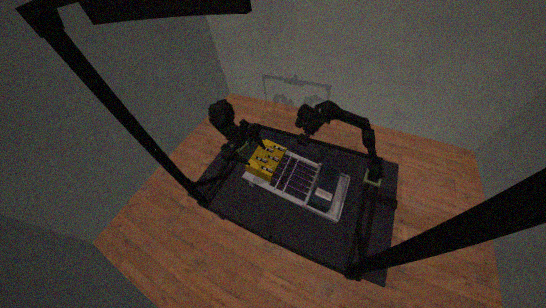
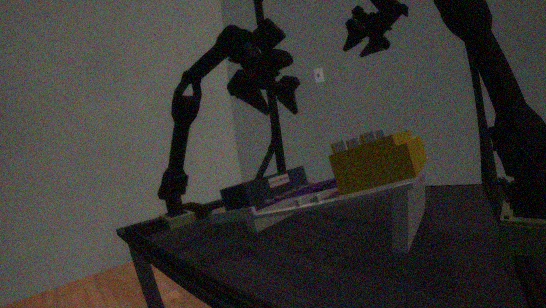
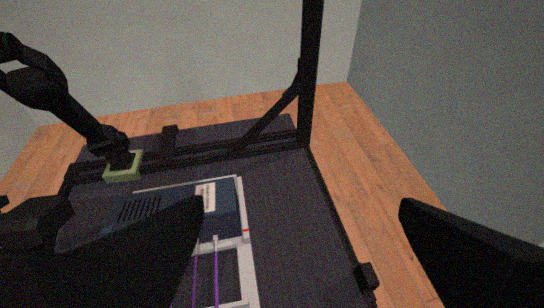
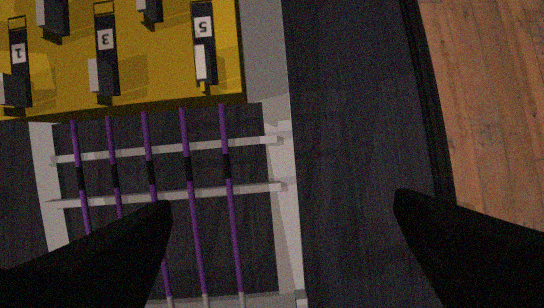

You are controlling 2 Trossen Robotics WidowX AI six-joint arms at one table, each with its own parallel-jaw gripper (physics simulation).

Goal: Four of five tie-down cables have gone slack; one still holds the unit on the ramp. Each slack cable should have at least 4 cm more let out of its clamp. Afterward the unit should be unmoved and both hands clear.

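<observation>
The dark blue unit (image 1: 320,203) (image 2: 240,195) (image 3: 223,223) sits low on the pale ramp (image 1: 343,200) (image 2: 410,220) (image 3: 249,280) (image 4: 288,210). Purple cables (image 2: 310,189) (image 3: 216,275) (image 4: 233,215) run from it toward the yellow block (image 1: 260,170) (image 2: 372,162) (image 4: 160,55), which carries dark clamps; numbers 1, 3 and 5 (image 4: 211,65) are readable. Which cable is taut is unclear. My right gripper (image 2: 282,112) (image 4: 284,206) is open and empty, high above the cables. My left gripper (image 2: 353,52) (image 3: 301,206) is open and empty, high above the block end.
Two pale crossbars (image 4: 205,145) lie across the ramp beneath the cables. A red mark (image 3: 245,230) shows on the ramp's side rail near the unit. Dark frame posts (image 1: 120,115) (image 3: 308,75) rise from the table edges. A green arm base (image 2: 180,218) (image 3: 123,175) stands beyond the unit.
</observation>
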